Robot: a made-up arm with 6 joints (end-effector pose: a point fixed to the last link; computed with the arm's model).
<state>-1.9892 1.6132 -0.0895 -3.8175 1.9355 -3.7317</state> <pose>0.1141 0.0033 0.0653 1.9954 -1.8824 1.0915</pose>
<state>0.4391 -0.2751 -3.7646 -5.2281 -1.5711 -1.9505</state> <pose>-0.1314 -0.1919 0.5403 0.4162 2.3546 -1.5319</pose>
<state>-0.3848 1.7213 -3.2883 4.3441 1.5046 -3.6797</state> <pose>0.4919 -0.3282 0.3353 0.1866 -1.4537 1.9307</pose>
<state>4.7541 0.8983 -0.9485 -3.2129 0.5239 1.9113</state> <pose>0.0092 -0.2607 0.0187 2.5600 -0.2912 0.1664</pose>
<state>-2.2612 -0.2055 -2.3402 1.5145 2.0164 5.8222</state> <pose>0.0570 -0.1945 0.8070 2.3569 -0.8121 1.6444</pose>
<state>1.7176 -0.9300 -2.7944 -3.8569 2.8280 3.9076</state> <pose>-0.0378 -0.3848 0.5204 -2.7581 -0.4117 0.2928</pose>
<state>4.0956 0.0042 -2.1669 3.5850 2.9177 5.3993</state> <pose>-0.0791 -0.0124 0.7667 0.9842 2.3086 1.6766</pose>
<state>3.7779 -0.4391 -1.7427 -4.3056 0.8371 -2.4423</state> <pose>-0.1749 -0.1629 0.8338 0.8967 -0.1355 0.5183</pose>
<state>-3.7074 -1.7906 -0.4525 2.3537 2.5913 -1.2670</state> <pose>0.1094 -0.2050 0.5500 1.9312 -0.2912 1.0537</pose>
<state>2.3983 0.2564 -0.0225 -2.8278 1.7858 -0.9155</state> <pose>-0.1334 0.1876 0.1779 -1.6451 0.0514 0.8570</pose>
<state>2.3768 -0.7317 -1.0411 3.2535 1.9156 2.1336</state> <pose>-0.0742 0.0965 0.7894 -0.2038 0.6035 -1.7293</pose>
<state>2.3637 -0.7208 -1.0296 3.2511 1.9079 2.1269</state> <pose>-0.0801 0.1039 0.7850 -0.1955 0.5724 -1.7545</pose>
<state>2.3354 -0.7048 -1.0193 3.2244 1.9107 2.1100</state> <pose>-0.0869 0.1101 0.7807 -0.1595 0.5546 -1.8023</pose>
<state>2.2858 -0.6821 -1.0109 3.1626 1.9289 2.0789</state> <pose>-0.0952 0.1148 0.7764 -0.0825 0.5559 -1.8787</pose>
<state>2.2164 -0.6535 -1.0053 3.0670 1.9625 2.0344</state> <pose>-0.1049 0.1187 0.7711 0.0364 0.5758 -1.9748</pose>
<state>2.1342 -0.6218 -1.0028 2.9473 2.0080 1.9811</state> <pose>-0.1157 0.1225 0.7641 0.1875 0.6094 -2.0716</pose>
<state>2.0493 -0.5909 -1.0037 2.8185 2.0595 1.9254</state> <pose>-0.1262 0.1265 0.7549 0.3527 0.6501 -2.1507</pose>
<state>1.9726 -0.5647 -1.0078 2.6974 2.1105 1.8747</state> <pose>-0.1349 0.1299 0.7449 0.5091 0.6919 -2.2009</pose>
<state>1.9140 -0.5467 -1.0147 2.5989 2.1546 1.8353</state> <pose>-0.1410 0.1312 0.7363 0.6353 0.7321 -2.2217</pose>
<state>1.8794 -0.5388 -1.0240 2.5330 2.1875 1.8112</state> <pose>-0.1443 0.1290 0.7315 0.7180 0.7708 -2.2205</pose>
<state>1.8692 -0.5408 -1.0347 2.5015 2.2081 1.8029</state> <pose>-0.1454 0.1230 0.7314 0.7555 0.8086 -2.2058</pose>
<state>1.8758 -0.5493 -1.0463 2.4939 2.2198 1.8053</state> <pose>-0.1449 0.1143 0.7348 0.7617 0.8460 -2.1846</pose>
